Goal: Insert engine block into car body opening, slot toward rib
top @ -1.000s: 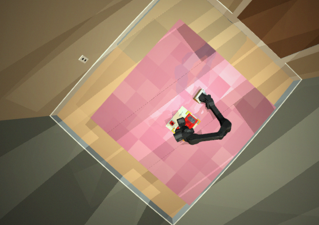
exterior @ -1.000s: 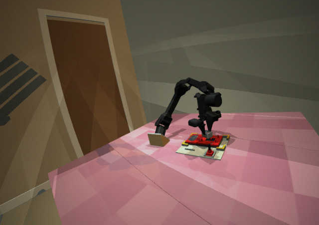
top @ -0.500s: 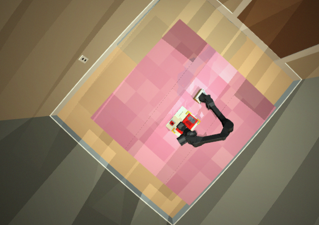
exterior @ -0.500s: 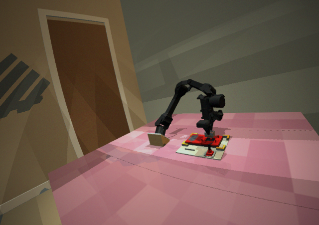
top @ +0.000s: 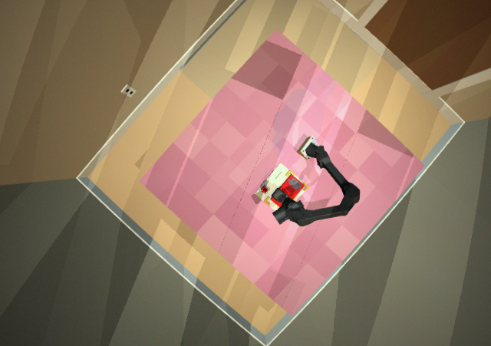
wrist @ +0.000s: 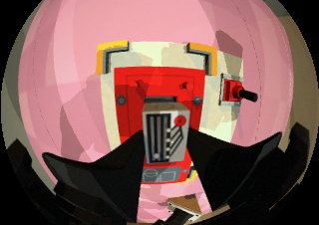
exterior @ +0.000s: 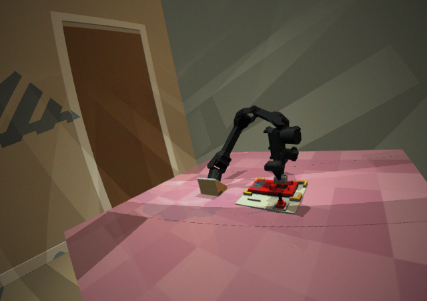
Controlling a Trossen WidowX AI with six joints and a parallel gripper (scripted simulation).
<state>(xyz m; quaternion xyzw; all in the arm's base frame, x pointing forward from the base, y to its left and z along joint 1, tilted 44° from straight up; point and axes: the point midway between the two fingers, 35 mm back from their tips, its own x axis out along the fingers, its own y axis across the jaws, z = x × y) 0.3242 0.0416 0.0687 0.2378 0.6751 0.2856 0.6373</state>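
The engine block is 10 mm below my gripper tip. The rest, counted from my gripper tip: cream base board (50 mm below, 20 mm to the right, 20 mm behind); dark upright peg (120 mm to the right, 40 mm ahead, 30 mm below).
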